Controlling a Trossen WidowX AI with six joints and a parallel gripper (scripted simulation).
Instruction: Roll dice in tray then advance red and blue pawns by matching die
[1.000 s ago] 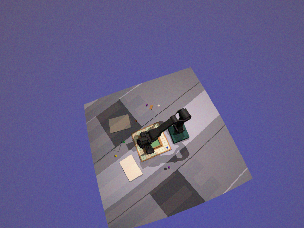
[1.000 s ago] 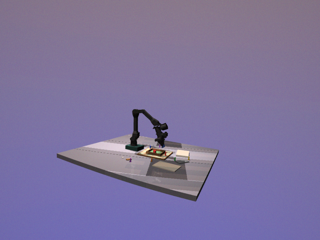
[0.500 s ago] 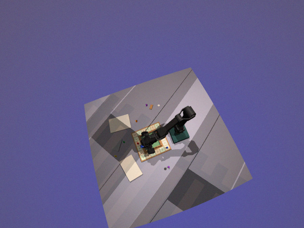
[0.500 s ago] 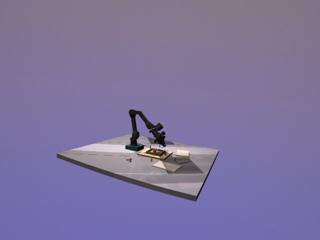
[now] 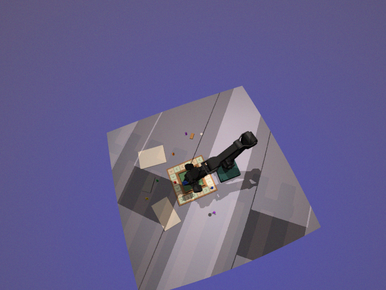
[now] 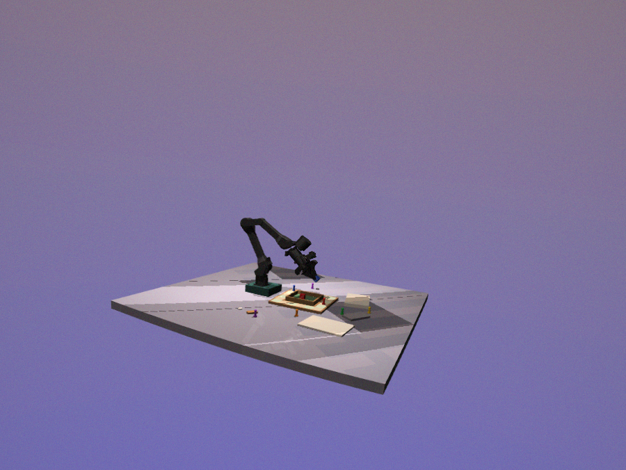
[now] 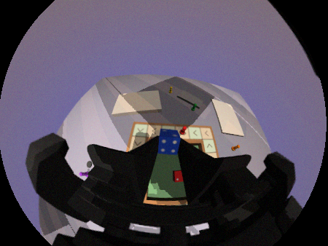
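Now: the red pawn 8 cm ahead of my gripper tip, 4 cm to the right of it and 10 cm below it. The rest, counted from my gripper tip: green pawn 21 cm ahead, 8 cm to the right, 11 cm below; blue pawn 17 cm behind, 4 cm to the left, 10 cm below; green tray 4 cm behind, 4 cm to the right, 12 cm below.
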